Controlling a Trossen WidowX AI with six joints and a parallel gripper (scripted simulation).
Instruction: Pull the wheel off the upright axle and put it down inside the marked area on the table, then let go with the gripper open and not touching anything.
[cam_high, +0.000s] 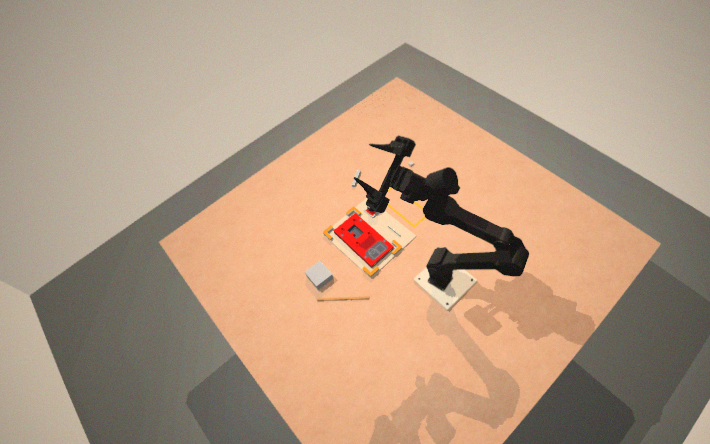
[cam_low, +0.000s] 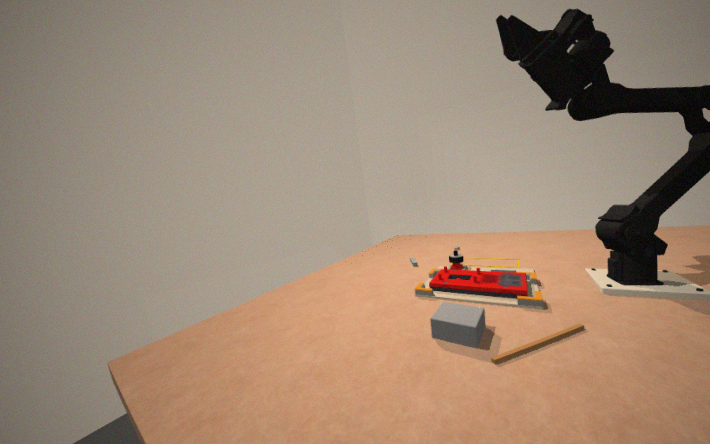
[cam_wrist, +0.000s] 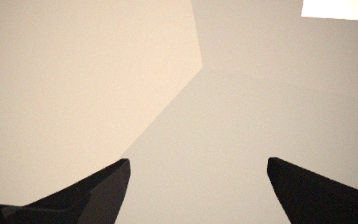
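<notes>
Now: gripper tip 140 mm short of the black wheel, 180 mm to the left of it and 510 mm above it. Round my gripper tip: grey block 130 mm ahead, 140 mm to the left, 530 mm below; then thin wooden stick 10 mm ahead, 160 mm to the left, 550 mm below.
</notes>
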